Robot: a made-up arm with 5 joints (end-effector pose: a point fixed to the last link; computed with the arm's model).
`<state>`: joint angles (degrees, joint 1 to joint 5).
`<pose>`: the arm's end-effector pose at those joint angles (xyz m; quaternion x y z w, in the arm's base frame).
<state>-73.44 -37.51 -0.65 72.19 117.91</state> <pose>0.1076 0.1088 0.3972 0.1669 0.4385 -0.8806 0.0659</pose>
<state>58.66 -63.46 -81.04 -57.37 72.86</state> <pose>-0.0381 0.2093 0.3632 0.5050 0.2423 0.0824 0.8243</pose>
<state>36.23 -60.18 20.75 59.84 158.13</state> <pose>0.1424 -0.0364 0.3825 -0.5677 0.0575 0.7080 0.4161</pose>
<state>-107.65 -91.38 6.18 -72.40 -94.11</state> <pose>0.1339 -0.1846 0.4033 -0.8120 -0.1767 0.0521 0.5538</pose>
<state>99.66 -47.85 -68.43 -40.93 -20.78</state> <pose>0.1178 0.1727 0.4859 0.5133 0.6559 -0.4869 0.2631</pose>
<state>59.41 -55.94 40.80 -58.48 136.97</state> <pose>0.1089 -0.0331 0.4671 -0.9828 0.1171 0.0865 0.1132</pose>
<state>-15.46 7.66 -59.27 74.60 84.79</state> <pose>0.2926 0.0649 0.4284 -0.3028 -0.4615 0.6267 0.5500</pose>
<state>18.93 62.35 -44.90 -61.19 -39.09</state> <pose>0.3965 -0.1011 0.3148 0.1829 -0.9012 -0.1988 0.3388</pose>
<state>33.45 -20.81 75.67 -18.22 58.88</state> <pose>0.2003 -0.0705 0.2713 -0.3162 -0.3188 0.1754 0.8761</pose>
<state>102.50 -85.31 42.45 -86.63 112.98</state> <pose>0.1101 0.0974 0.4249 0.9032 -0.2649 0.0227 0.3371</pose>
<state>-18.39 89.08 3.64 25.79 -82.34</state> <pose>0.2111 0.0497 0.0426 -0.1934 0.1524 -0.5331 0.8094</pose>
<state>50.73 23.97 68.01 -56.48 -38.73</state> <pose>0.2098 -0.1464 0.2224 -0.0368 -0.4564 -0.6408 0.6162</pose>
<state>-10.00 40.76 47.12 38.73 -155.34</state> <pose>0.1911 0.0258 0.1717 -0.3124 0.0325 -0.9129 0.2607</pose>
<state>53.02 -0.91 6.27 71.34 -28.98</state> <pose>0.1942 -0.1385 0.3054 -0.0214 -0.1138 -0.6697 0.7336</pose>
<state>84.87 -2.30 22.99 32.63 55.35</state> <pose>0.1063 -0.1997 0.2963 -0.2932 -0.1142 -0.2641 0.9117</pose>
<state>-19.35 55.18 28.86 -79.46 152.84</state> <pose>0.3358 0.0959 0.1999 -0.6165 -0.2829 0.7317 0.0679</pose>
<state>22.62 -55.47 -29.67 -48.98 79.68</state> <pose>-0.0305 0.0538 0.5127 0.7074 0.5988 0.1713 0.3342</pose>
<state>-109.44 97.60 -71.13 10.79 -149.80</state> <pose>-0.0324 0.3046 0.0991 0.3351 0.2915 -0.3294 0.8332</pose>
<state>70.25 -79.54 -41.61 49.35 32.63</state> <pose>0.0432 0.1266 0.4661 -0.7569 -0.6341 -0.0546 0.1484</pose>
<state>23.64 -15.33 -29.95 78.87 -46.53</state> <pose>0.2321 -0.0588 0.4187 0.1050 -0.4608 -0.5239 0.7086</pose>
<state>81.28 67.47 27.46 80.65 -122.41</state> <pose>0.1023 -0.0908 0.1677 0.2540 -0.6300 0.7143 0.1681</pose>
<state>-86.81 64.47 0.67 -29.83 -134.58</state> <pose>0.0918 0.2919 0.1432 0.4256 0.1727 -0.3793 0.8032</pose>
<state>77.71 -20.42 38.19 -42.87 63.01</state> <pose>0.1266 -0.1752 0.4070 -0.7876 -0.3029 -0.0816 0.5303</pose>
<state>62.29 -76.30 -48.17 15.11 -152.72</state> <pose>0.0004 0.1689 0.4702 0.7163 -0.6772 0.1591 0.0545</pose>
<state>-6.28 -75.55 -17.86 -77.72 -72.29</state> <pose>-0.1133 -0.0150 0.4230 -0.4952 0.5761 -0.3674 0.5366</pose>
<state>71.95 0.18 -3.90 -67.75 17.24</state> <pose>0.1463 -0.1768 0.4824 -0.6756 -0.7195 -0.0774 0.1412</pose>
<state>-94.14 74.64 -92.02 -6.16 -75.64</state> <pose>0.0503 0.3476 0.3135 0.8347 -0.0542 0.0749 0.5429</pose>
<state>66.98 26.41 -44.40 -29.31 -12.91</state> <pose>0.1953 -0.2505 0.4552 -0.4030 -0.8397 -0.2405 0.2733</pose>
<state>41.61 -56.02 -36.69 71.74 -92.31</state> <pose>0.0864 0.0045 0.4810 0.3708 -0.7358 -0.5267 0.2090</pose>
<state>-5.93 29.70 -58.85 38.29 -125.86</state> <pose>0.3793 0.0373 0.3899 0.5982 -0.2504 -0.6681 0.3649</pose>
